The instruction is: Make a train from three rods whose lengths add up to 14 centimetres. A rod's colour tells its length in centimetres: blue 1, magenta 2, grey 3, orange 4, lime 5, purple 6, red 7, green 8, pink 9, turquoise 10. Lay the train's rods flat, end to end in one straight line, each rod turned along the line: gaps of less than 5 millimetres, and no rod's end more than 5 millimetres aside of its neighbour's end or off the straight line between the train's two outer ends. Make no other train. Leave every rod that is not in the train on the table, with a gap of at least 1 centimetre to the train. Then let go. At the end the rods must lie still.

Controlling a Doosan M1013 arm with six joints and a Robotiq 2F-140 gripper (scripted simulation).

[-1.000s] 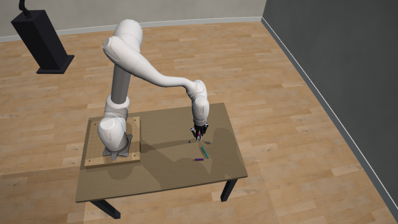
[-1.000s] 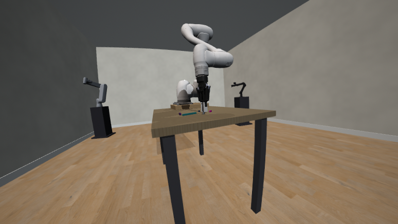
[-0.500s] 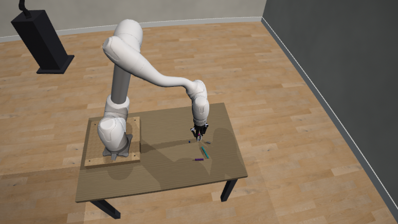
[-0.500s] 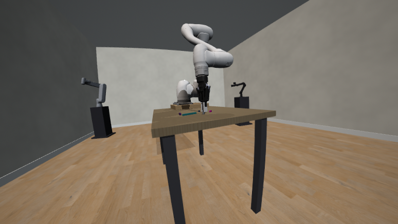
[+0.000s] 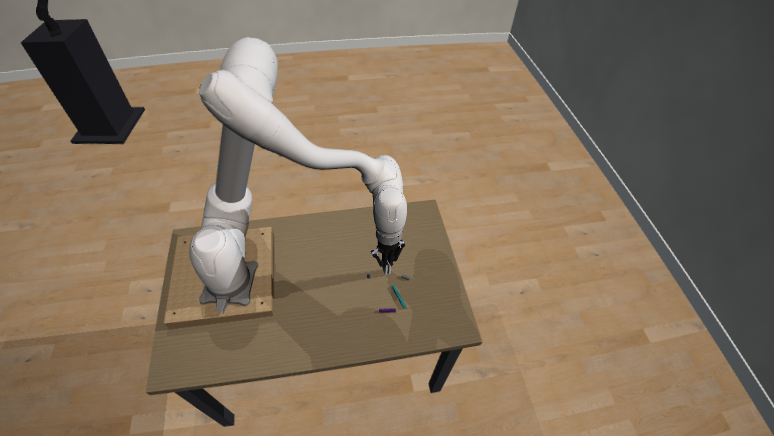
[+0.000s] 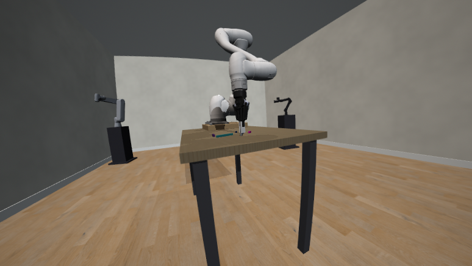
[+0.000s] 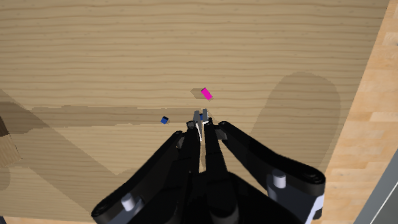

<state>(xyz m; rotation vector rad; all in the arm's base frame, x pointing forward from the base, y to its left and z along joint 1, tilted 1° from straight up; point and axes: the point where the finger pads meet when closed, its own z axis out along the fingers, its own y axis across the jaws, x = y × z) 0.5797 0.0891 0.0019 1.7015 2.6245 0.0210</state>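
Right now the magenta rod is 40 mm to the left of my hand and 30 mm below it. Also, from my hand: purple rod (160 mm to the right, 30 mm below); then turquoise rod (50 mm ahead, 110 mm to the right, 30 mm below); then grey rod (70 mm ahead, 20 mm to the right, 30 mm below).
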